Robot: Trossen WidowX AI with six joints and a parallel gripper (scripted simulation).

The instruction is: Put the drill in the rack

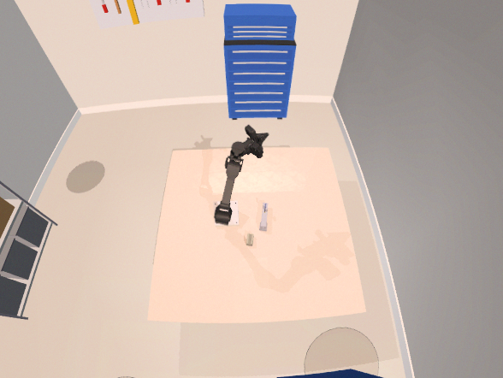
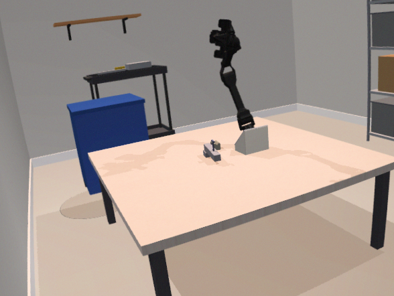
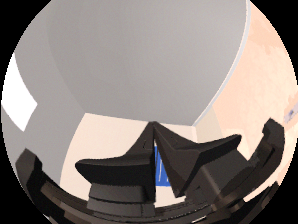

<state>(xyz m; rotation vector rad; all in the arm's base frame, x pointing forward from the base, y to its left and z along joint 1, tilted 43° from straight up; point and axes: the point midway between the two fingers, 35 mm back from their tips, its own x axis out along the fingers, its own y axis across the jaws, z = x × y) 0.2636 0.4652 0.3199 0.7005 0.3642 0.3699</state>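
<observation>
Now: the dark key 560 mm below my gripper tip and 110 mm to the right of it. Also, from my gripper tip: yellow drill: 600 mm below, 160 mm to the right, 10 mm behind.
</observation>
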